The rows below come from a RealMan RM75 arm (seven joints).
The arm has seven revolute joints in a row. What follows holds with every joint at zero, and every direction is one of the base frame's. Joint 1 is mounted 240.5 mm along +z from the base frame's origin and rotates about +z. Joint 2 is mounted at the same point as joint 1 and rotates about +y. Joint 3 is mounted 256.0 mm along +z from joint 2 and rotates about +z. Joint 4 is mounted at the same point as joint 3 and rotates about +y. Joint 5 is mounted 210.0 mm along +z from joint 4 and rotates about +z. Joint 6 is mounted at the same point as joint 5 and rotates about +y. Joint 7 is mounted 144.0 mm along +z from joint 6 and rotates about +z. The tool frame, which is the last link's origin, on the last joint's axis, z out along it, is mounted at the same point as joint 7; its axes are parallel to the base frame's.
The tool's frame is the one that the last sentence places.
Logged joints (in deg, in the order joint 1, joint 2, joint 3, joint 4, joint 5, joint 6, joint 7), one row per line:
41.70 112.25 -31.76 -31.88 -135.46 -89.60 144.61
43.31 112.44 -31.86 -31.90 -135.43 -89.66 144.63
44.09 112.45 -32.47 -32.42 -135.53 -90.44 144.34
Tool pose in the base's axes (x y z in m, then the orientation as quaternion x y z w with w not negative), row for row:
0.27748 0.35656 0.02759 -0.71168 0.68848 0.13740 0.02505
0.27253 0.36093 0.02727 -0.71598 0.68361 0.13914 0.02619
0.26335 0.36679 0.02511 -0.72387 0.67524 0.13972 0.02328
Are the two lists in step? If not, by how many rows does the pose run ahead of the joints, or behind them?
The pose runs 2 rows behind the joints: the pose in row i belongs to the joints in row i - 2.
